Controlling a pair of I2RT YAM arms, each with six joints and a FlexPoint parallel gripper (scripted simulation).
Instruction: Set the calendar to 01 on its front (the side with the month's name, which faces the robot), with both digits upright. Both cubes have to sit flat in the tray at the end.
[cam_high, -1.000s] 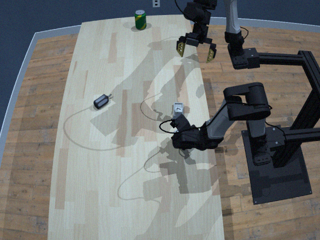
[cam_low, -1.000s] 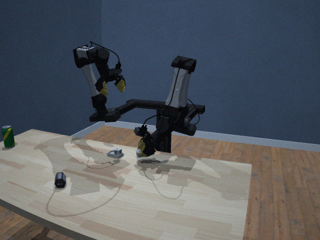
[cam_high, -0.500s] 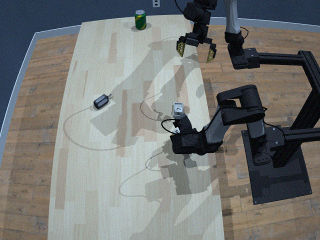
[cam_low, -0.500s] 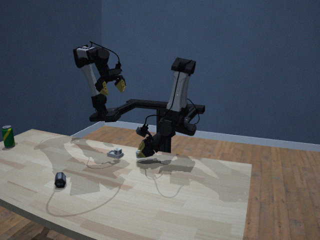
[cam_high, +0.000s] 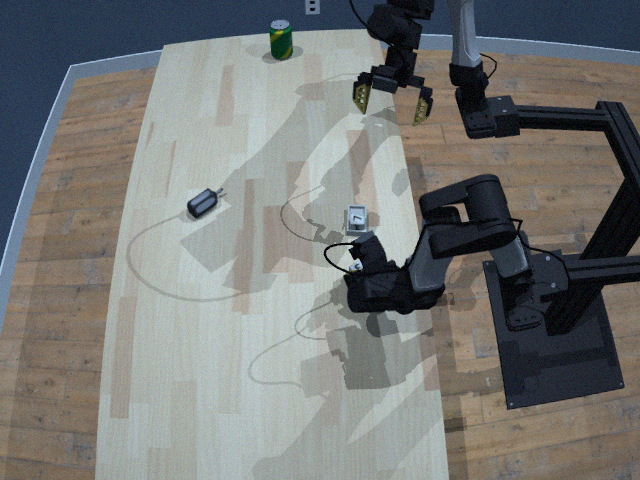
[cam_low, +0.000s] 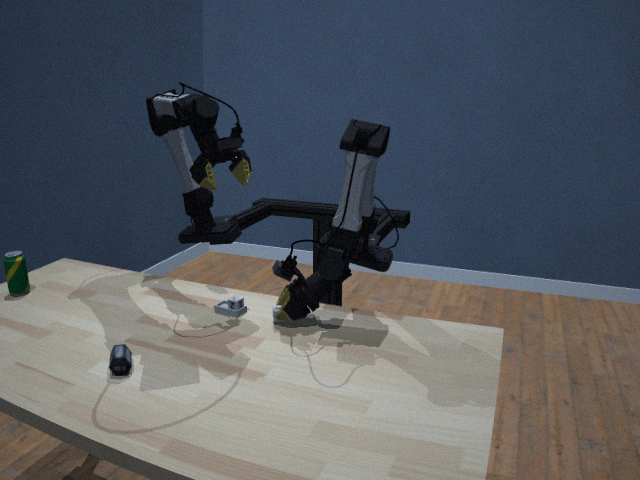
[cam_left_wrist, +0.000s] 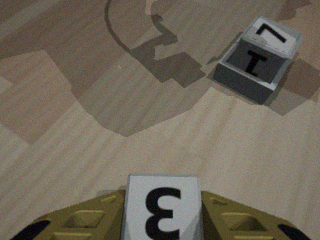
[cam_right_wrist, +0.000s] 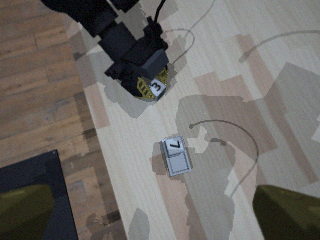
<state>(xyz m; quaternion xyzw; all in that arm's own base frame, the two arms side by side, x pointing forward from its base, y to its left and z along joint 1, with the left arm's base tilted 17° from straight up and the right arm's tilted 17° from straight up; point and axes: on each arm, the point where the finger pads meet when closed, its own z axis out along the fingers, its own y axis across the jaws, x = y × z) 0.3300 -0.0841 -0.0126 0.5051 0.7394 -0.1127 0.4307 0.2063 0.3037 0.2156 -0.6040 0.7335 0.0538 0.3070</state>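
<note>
Now: left hand 14 cm to the left of the grey tray, 2 cm above it and 1 cm past it. Round my left hand: can: 78 cm to the right, 18 cm ahead, 4 cm above; then dark object: 34 cm ahead, 20 cm to the right.
</note>
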